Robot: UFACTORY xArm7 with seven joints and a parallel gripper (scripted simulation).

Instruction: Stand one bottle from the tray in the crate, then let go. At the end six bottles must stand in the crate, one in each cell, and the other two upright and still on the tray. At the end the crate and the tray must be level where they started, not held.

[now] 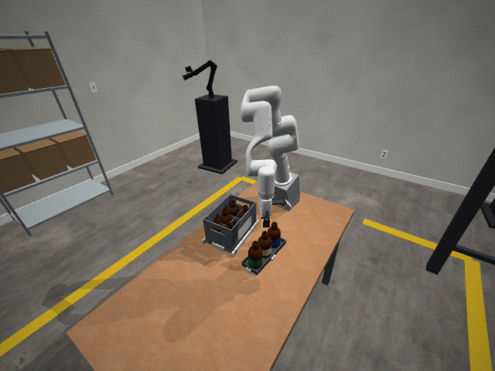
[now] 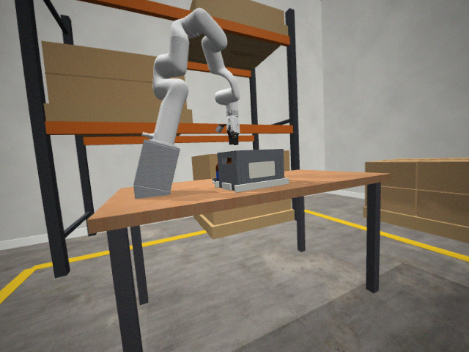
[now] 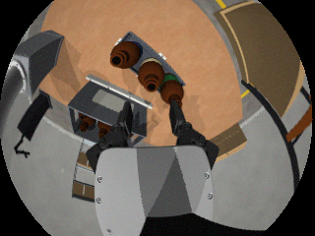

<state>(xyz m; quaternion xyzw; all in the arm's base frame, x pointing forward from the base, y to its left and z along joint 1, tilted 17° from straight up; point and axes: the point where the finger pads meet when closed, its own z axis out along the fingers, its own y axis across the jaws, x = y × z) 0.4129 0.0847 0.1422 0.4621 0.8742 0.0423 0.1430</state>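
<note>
Now: hand 16 cm above the bottle. From my hand the other things lie so: crate 6 cm behind, 24 cm to the right, 16 cm below; then dark tray 23 cm below.
</note>
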